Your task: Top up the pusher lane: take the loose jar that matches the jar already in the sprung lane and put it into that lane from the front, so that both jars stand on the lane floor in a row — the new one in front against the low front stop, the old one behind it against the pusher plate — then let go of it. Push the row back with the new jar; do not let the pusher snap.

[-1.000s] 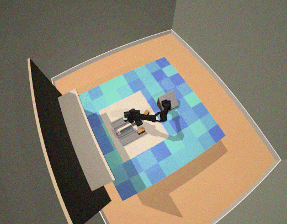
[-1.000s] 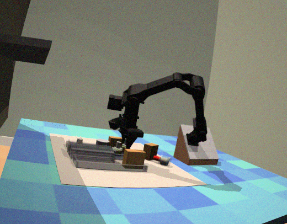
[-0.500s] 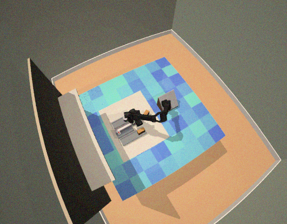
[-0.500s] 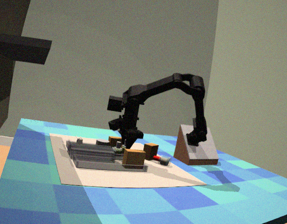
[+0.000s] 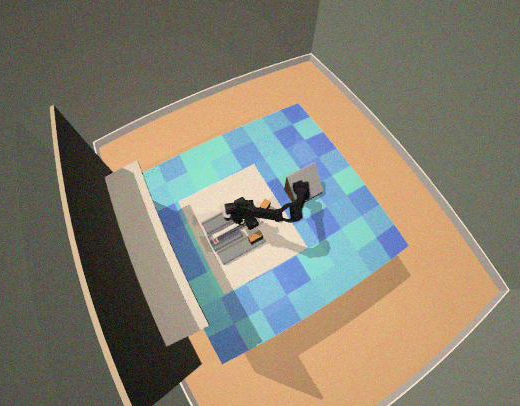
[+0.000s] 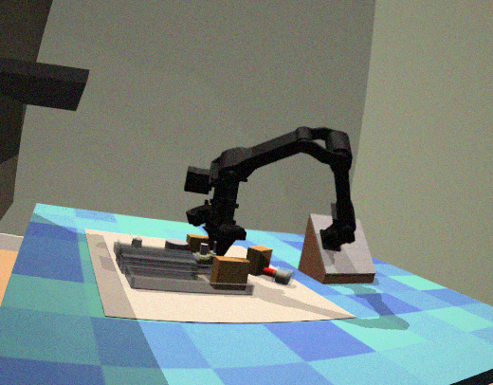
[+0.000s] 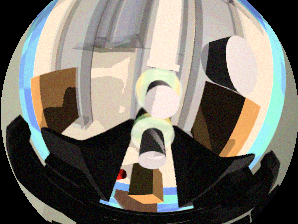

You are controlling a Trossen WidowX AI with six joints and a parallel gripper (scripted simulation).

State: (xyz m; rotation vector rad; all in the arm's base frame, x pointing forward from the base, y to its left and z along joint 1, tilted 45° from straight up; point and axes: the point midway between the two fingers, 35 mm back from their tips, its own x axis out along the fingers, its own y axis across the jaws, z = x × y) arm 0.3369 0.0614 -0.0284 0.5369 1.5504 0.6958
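Right now the grey lane rack is 14 cm ahead of my gripper tip, 4 cm to the left of it and 2 cm below it.
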